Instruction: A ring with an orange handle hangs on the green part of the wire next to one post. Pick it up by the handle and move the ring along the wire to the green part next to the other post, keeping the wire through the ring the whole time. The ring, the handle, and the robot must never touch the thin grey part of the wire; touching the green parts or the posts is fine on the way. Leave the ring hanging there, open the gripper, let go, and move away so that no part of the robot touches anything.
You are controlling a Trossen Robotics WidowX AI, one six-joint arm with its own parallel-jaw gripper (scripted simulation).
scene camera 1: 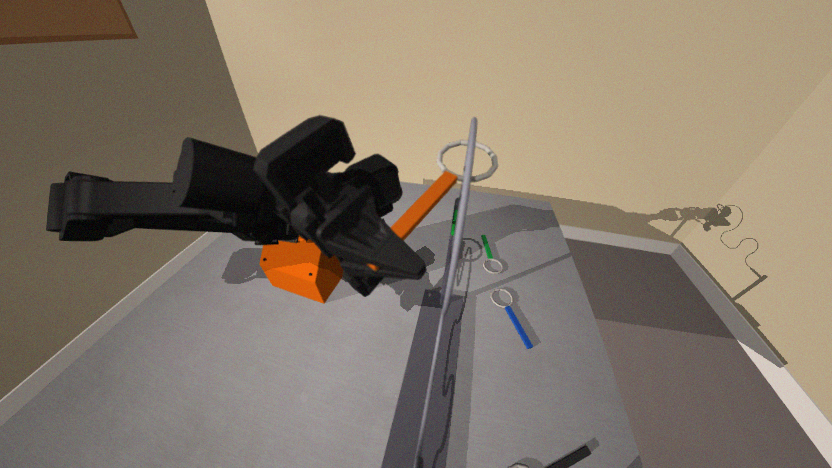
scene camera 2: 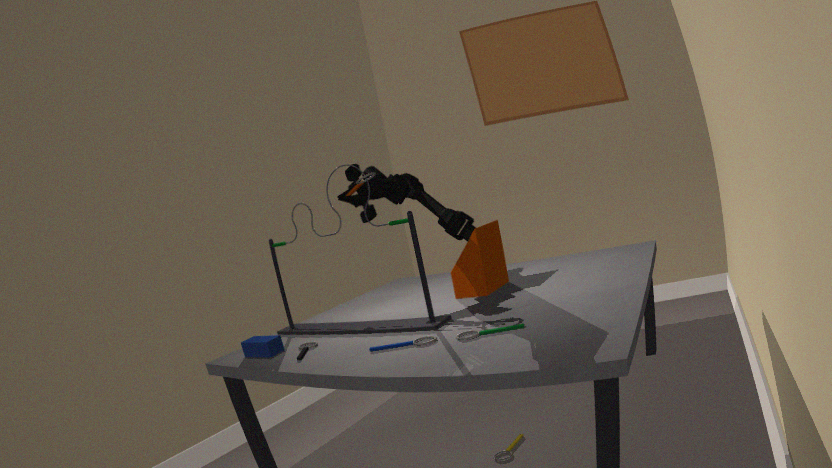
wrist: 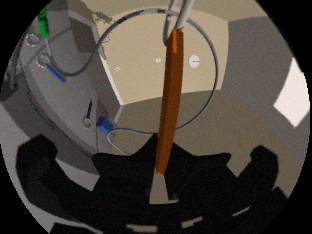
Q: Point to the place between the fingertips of my gripper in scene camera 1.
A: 422, 272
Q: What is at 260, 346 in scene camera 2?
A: A blue block.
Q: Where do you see an orange-handled ring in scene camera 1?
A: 418, 211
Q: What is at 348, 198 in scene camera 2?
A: My gripper.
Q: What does my gripper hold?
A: An orange-handled ring.
